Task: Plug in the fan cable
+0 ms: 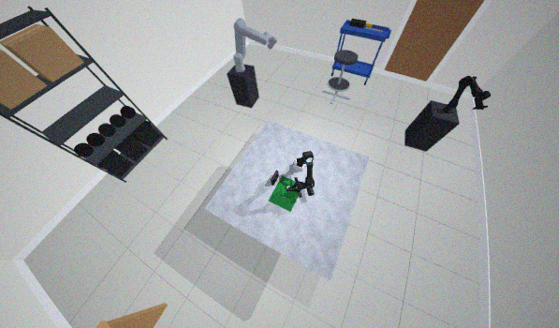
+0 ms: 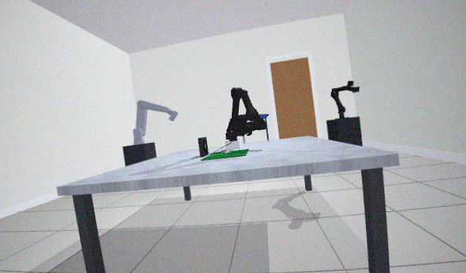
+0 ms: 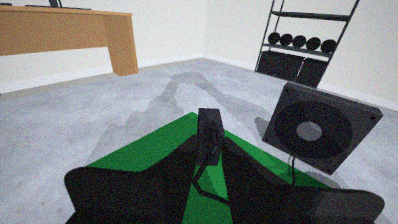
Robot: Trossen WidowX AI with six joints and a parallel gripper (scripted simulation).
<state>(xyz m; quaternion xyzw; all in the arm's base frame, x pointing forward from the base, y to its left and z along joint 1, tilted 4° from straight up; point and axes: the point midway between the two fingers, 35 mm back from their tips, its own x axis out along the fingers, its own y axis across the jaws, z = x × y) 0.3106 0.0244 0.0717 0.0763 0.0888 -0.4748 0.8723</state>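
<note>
Now: the green board 30 mm to the right of my gripper tip and 130 mm below it. Also, from my gripper tip: black fan plug (10 mm ahead, 10 mm to the right, 10 mm below); then black fan (90 mm behind, 180 mm to the right, 50 mm below).
</note>
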